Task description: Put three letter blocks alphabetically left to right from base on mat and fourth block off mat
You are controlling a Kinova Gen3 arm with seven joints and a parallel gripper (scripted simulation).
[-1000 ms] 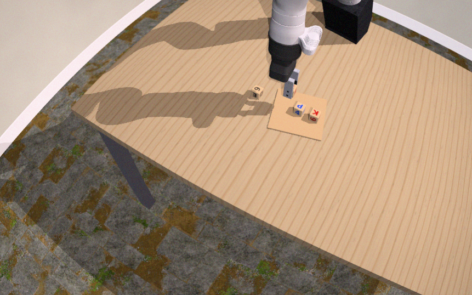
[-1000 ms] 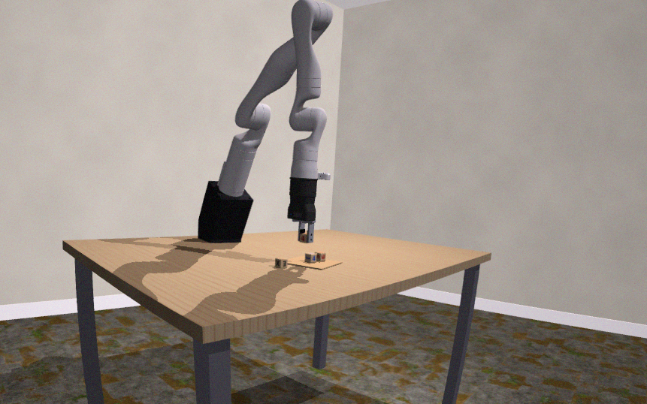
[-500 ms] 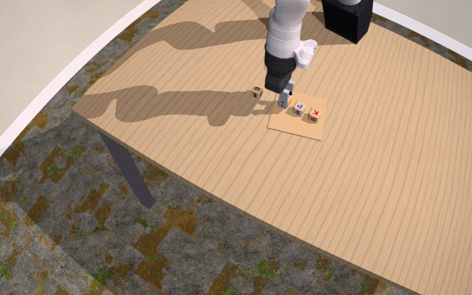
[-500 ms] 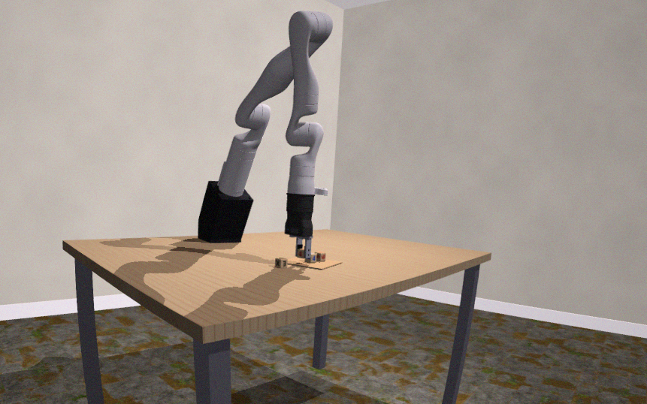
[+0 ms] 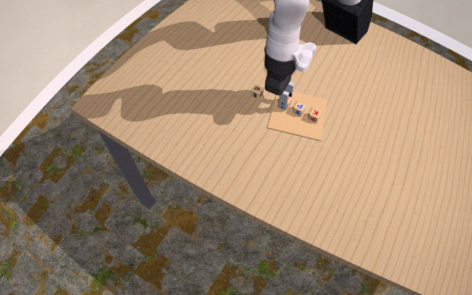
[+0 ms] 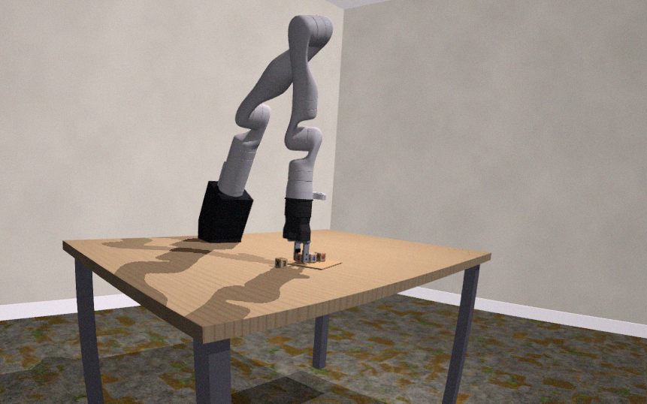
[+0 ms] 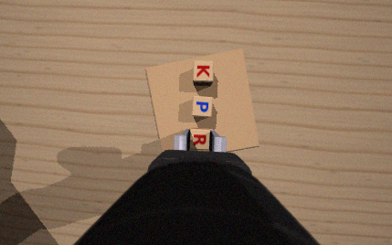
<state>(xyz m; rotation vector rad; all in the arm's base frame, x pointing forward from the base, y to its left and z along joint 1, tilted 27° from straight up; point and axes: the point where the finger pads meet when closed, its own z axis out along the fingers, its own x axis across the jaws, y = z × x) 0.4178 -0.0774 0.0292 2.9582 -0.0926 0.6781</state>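
Right now my hand is 1 cm short of the tan mat, 4 cm to the right of it and 3 cm above it. From my hand the other things lie so: block 1 cm behind, 8 cm to the right, 1 cm below.
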